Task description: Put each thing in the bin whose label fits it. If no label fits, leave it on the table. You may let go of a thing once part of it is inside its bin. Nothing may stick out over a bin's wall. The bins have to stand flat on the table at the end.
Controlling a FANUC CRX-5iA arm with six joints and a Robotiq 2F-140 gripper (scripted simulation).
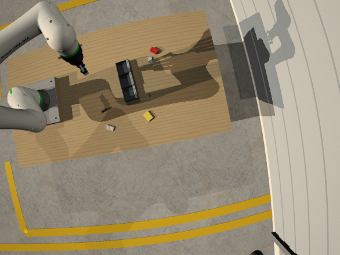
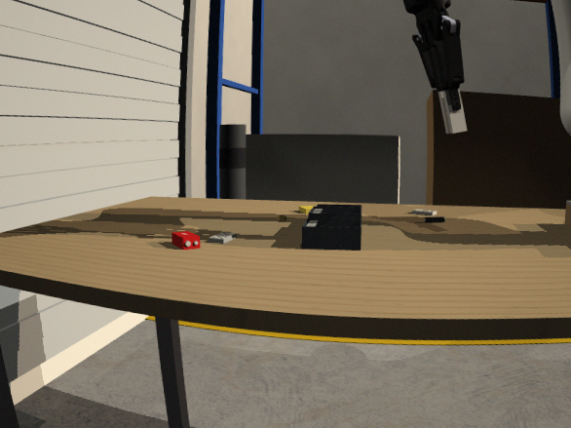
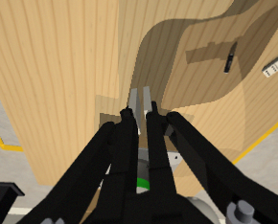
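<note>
Now: the black three-part bin 18 cm below my hand, 18 cm ahead of it and 8 cm to the right of it. Also, from my hand: nut 29 cm ahead, 20 cm to the right, 20 cm below; then black piece 21 cm to the right, 20 cm below, 1 cm behind; then red battery 39 cm ahead, 20 cm below, 7 cm to the left.
</note>
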